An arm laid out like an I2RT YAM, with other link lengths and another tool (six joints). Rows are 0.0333 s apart.
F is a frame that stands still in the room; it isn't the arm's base.
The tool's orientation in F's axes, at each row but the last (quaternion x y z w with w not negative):
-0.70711 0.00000 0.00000 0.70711
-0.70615 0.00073 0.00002 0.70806
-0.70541 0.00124 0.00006 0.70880
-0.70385 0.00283 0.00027 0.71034
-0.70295 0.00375 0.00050 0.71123
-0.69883 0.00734 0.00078 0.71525
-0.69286 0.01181 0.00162 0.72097
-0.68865 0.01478 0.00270 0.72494
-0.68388 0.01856 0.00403 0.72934
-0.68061 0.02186 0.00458 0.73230
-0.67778 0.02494 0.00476 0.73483
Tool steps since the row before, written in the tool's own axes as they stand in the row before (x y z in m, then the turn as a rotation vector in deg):
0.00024 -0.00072 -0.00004 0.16 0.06 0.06
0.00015 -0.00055 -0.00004 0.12 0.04 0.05
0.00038 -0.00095 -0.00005 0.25 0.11 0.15
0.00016 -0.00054 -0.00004 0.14 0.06 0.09
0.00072 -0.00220 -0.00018 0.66 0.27 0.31
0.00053 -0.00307 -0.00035 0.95 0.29 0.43
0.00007 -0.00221 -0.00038 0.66 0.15 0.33
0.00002 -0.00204 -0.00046 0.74 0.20 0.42
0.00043 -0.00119 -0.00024 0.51 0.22 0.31
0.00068 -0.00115 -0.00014 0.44 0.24 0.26
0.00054 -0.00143 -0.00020 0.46 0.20 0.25
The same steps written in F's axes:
0.00024 -0.00004 0.00072 0.16 0.06 -0.06
0.00015 -0.00004 0.00055 0.12 0.05 -0.04
0.00038 -0.00006 0.00095 0.25 0.15 -0.11
0.00016 -0.00005 0.00054 0.14 0.09 -0.06
0.00073 -0.00021 0.00219 0.66 0.31 -0.27
0.00056 -0.00043 0.00305 0.95 0.43 -0.29
0.00011 -0.00047 0.00219 0.66 0.33 -0.15
0.00006 -0.00056 0.00201 0.74 0.42 -0.20
0.00046 -0.00032 0.00116 0.51 0.31 -0.22
0.00072 -0.00024 0.00111 0.44 0.27 -0.24
0.00059 -0.00033 0.00138 0.46 0.25 -0.20

